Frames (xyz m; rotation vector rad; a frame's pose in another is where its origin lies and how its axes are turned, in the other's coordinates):
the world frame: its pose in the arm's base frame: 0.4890 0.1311 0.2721 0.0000 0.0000 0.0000
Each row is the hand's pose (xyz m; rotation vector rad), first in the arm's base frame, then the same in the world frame.
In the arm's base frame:
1: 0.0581 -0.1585 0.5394 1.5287 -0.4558 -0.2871
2: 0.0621 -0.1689 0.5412 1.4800 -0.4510 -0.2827
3: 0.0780 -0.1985 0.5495 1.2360 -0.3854 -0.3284
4: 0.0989 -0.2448 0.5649 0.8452 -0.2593 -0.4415
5: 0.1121 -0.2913 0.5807 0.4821 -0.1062 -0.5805
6: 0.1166 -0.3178 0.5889 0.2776 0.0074 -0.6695
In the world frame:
1: -0.4309 -0.2896 0.2673 1.5287 -0.4558 -0.2871
2: -0.4269 -0.3000 0.2691 1.4800 -0.4510 -0.2827
3: -0.4110 -0.3296 0.2774 1.2360 -0.3854 -0.3284
4: -0.3901 -0.3759 0.2928 0.8452 -0.2593 -0.4415
5: -0.3769 -0.4224 0.3086 0.4821 -0.1062 -0.5805
6: -0.3724 -0.4489 0.3168 0.2776 0.0074 -0.6695

